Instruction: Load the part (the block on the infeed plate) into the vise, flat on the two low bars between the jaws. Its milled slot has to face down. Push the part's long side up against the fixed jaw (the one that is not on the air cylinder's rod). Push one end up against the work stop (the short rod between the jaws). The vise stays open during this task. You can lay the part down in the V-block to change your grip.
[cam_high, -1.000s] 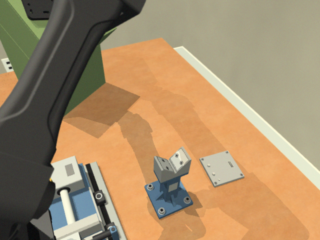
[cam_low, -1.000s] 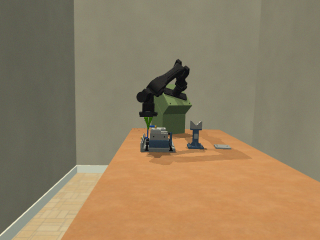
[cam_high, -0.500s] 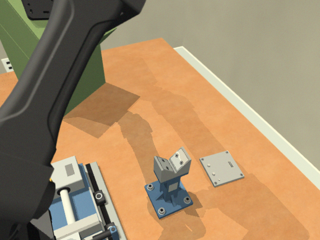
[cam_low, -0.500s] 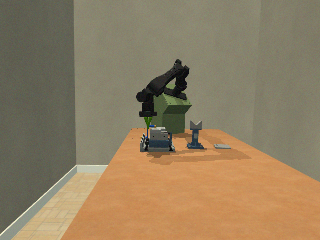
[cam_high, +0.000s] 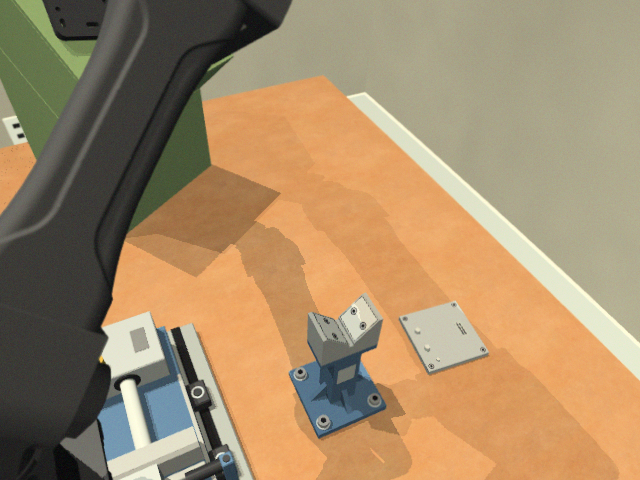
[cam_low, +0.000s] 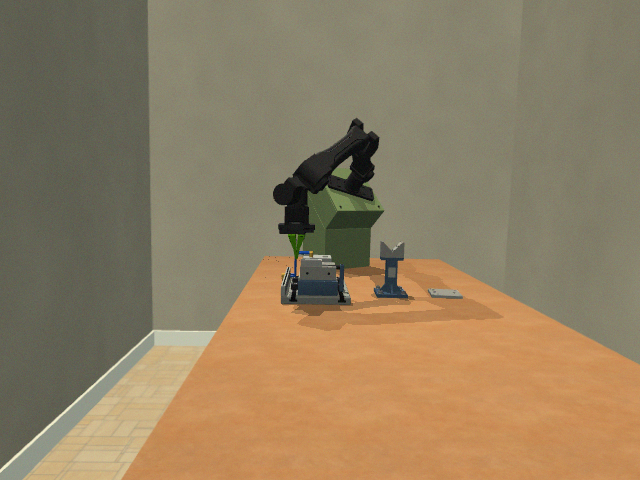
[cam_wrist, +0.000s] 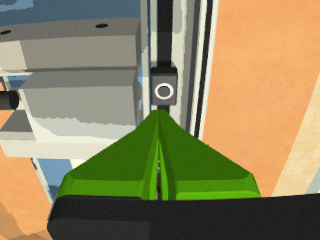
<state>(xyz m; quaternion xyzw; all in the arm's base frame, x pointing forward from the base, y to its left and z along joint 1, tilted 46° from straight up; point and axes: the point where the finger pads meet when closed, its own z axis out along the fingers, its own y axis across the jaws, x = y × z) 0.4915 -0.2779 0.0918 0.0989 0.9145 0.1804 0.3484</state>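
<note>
The grey part lies 40 mm to the left of my hand and 30 mm below it. The rest, counted from my hand: fixed jaw (30 mm ahead, 60 mm to the left, 40 mm below); moving jaw (30 mm behind, 60 mm to the left, 40 mm below); work stop (10 mm ahead, 110 mm to the left, 30 mm below).
</note>
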